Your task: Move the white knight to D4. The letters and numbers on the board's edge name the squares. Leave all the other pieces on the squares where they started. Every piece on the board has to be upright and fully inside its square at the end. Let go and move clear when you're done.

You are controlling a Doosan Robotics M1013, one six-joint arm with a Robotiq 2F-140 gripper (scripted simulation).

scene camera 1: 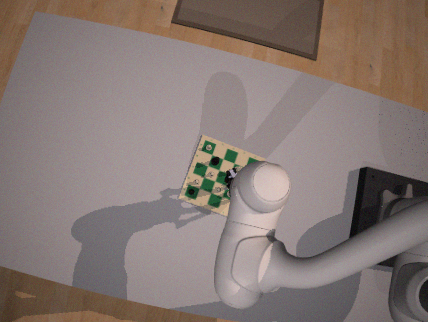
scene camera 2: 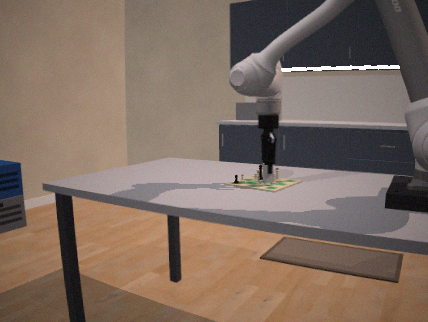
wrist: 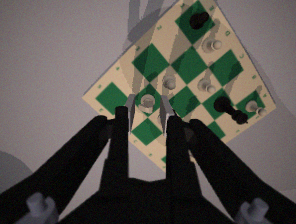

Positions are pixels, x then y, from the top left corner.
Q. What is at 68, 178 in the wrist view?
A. The gripper.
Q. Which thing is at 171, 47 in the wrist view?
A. A green-and-cream chessboard.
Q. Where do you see a green-and-cream chessboard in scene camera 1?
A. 205, 196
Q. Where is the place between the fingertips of the gripper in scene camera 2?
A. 267, 181
